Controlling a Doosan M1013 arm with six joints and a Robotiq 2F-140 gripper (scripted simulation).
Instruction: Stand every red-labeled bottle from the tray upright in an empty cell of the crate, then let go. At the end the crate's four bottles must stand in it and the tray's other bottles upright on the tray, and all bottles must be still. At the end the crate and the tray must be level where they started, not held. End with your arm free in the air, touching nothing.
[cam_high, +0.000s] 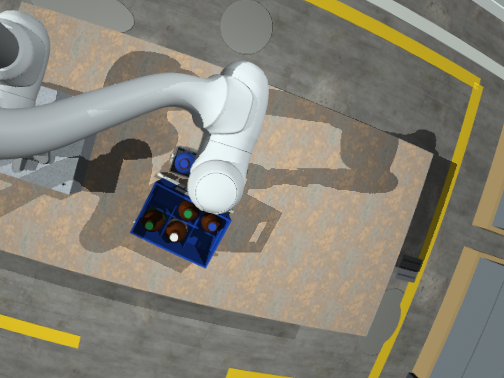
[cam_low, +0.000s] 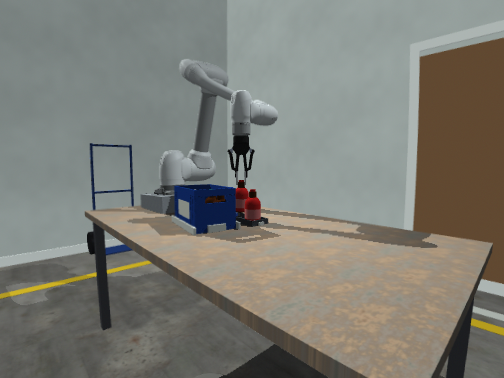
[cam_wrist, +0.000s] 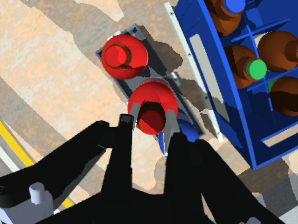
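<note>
Right now the red bottle is 90 mm below my hand. The rest, counted from my hand: blue-capped bottle (130 mm below, 90 mm behind, 10 mm to the left); dark tray (200 mm below); red-labeled bottle (130 mm below, 90 mm ahead, 10 mm to the right).
</note>
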